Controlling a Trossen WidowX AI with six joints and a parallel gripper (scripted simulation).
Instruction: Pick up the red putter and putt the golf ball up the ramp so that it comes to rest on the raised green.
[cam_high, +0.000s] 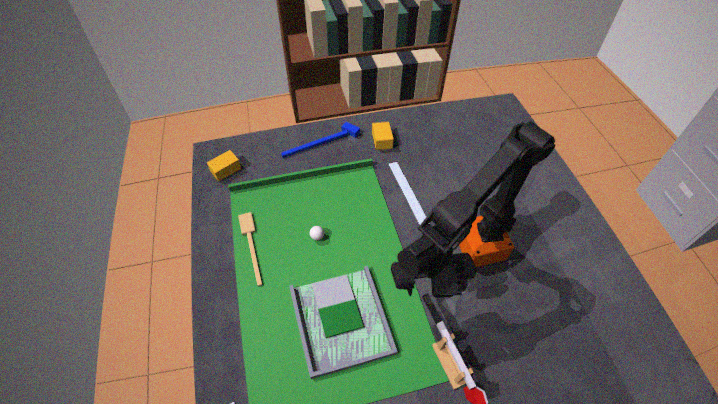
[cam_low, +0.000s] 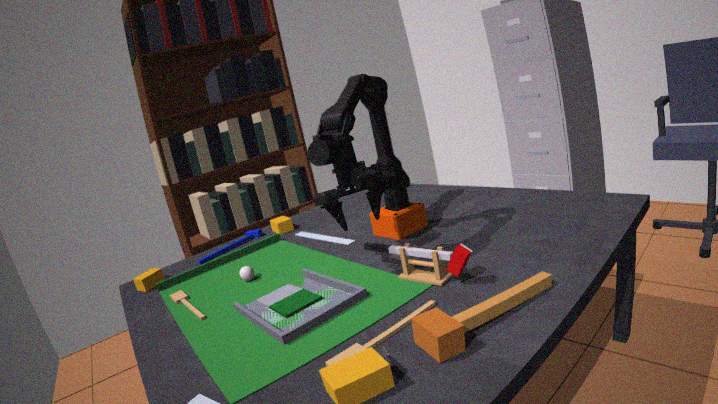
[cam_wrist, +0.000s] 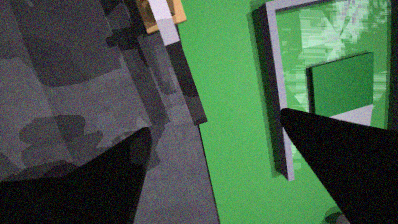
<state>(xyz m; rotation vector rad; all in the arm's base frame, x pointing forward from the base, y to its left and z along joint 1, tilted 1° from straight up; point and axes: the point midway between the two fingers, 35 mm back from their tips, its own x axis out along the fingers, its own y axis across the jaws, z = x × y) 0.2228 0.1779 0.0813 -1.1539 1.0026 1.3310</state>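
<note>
The red putter is 130 mm to the left of my gripper tip, 60 mm below it and 50 mm behind it. The rest, counted from my gripper tip: wooden stand: 150 mm to the left, 90 mm below, 50 mm behind; green mat: 260 mm ahead, 140 mm to the right, 120 mm below; white golf ball: 270 mm ahead, 250 mm to the right, 100 mm below.
</note>
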